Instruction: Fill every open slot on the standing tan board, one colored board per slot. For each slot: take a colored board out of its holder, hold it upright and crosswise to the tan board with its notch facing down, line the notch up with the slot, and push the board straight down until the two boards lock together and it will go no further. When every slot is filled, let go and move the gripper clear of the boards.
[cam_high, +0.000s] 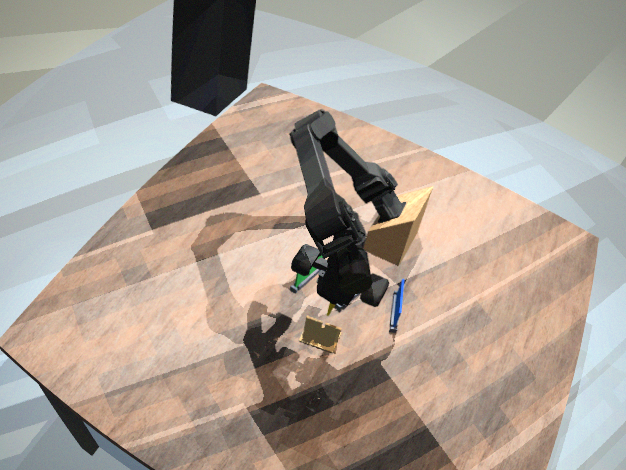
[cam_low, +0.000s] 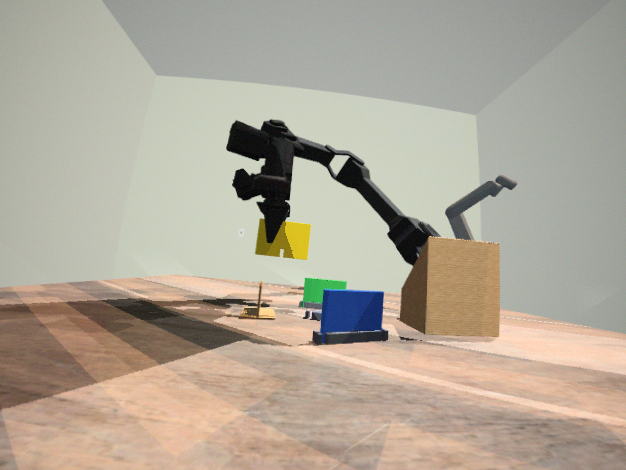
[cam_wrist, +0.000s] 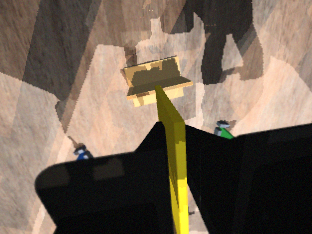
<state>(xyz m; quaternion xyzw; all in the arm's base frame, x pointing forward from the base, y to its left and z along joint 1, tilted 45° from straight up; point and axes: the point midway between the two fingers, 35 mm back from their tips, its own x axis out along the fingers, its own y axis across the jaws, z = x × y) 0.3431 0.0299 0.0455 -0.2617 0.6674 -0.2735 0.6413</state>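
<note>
Now: gripper tip 110 mm above the tan board, 10 mm to the left of it and 10 mm short of it. From my gripper tip the other things lie so: blue board (140 mm behind, 120 mm to the left, 110 mm below); then green board (130 mm behind, 110 mm to the right, 110 mm below); then yellow board (20 mm behind).
</note>
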